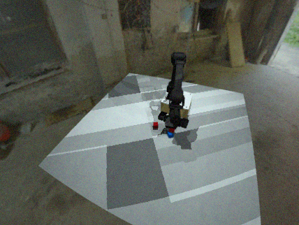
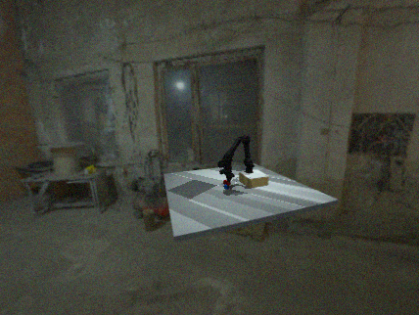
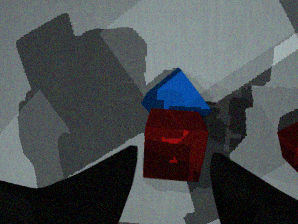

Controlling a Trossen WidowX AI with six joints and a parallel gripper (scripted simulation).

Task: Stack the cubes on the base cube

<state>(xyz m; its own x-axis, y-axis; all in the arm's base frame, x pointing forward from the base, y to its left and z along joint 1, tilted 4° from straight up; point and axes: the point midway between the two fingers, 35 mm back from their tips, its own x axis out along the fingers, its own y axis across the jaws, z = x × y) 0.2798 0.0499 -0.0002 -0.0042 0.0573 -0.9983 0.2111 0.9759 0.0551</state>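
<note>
The blue base cube is 20 mm ahead of my gripper tip and 50 mm below it.
</note>
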